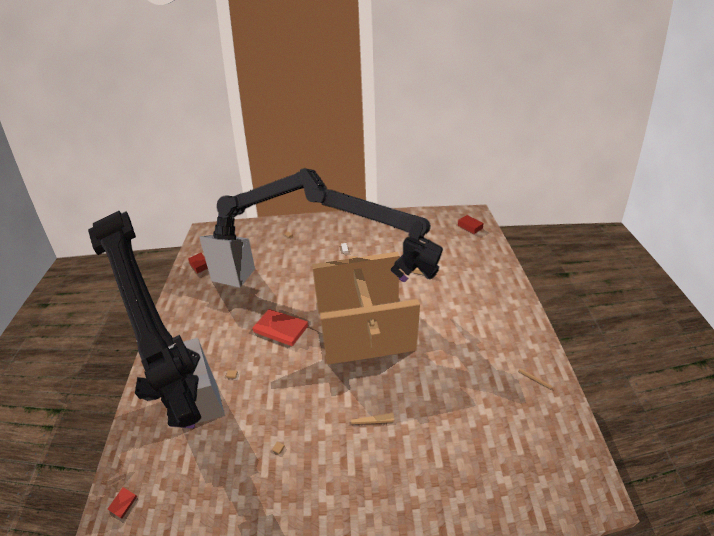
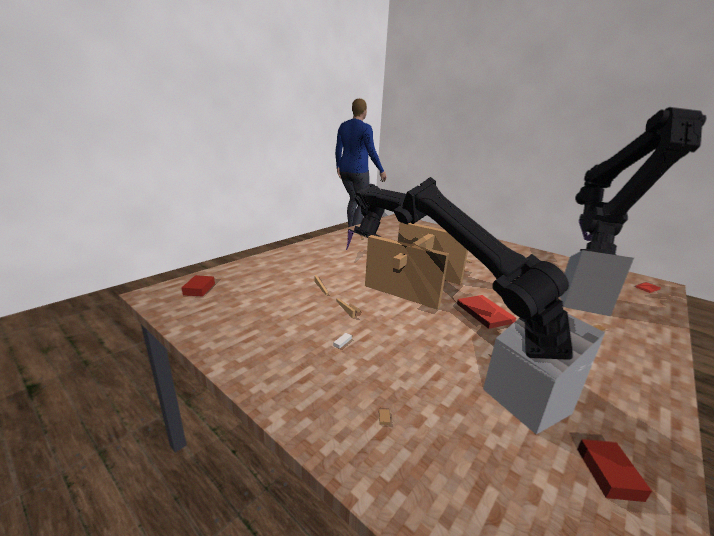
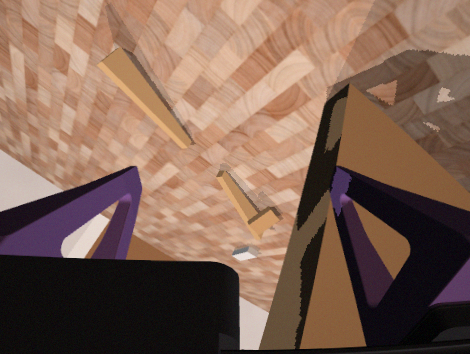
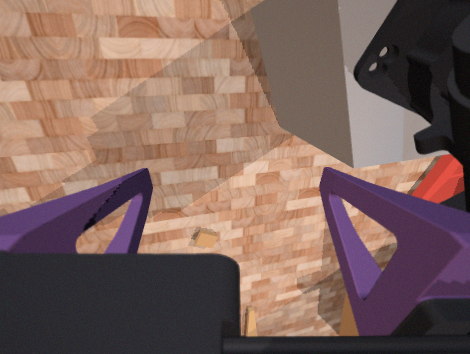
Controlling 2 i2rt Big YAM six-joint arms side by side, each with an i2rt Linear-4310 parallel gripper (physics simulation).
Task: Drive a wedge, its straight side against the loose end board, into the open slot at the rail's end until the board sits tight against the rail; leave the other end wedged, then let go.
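Frame: origin at the left arm's base, x back, y right, z up, level; metres.
Seen in the pictures: left gripper, fingertip midpoint: (image 1: 410, 271) (image 2: 358, 254) (image 3: 235, 176); right gripper, fingertip midpoint: (image 2: 587, 240) (image 4: 235, 177); left arm's base, link origin: (image 1: 224, 237) (image 2: 547, 335).
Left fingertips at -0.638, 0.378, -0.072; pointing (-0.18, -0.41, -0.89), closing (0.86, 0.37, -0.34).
Observation:
Pixels of each thing's top centre, then the offset from my left fingertips to it, as dx, dy, dz. "pt": a spot on its surface instead.
- rail, top centre: (image 1: 363, 288) (image 2: 420, 240) +0.213, +0.109, +0.066
- stub, surface spot: (image 2: 399, 261) pt +0.197, -0.089, +0.047
- wedge, top centre: (image 3: 142, 116) (image 2: 321, 281) -0.094, -0.120, -0.090
- flat red object, top centre: (image 4: 447, 191) (image 1: 279, 324) (image 2: 485, 308) +0.496, +0.009, -0.097
- white block, top centre: (image 3: 243, 256) (image 2: 342, 338) (image 1: 344, 247) +0.140, -0.387, -0.106
Two upright wooden boards, a near one (image 1: 369, 340) and a far one (image 1: 334, 288) (image 2: 403, 279), stand joined by a rail (image 1: 363, 291). A stub (image 2: 399, 261) sticks out through the far one, another (image 1: 372, 324) through the near one; I cannot tell which slot is wedged. One wedge (image 2: 321, 285) (image 3: 145, 100) lies beyond the far board, another (image 2: 346, 306) (image 3: 237, 195) beside a small block. More thin wedges (image 1: 371, 419) (image 1: 535, 379) lie on the near side. My left gripper (image 1: 415, 274) (image 2: 354, 245) (image 3: 235, 176) is open beside the boards. My right gripper (image 1: 190, 425) (image 4: 235, 177) is open, far from them.
A flat red object (image 1: 280, 327) (image 2: 485, 310) lies beside the boards, near the grey arm bases (image 1: 227, 262) (image 2: 536, 375). A white block (image 1: 344, 248) (image 2: 342, 340), red blocks (image 1: 470, 223) (image 1: 122, 501) and small wooden blocks (image 1: 278, 448) (image 4: 206, 238) lie around the table. A person (image 2: 355, 144) stands beyond it.

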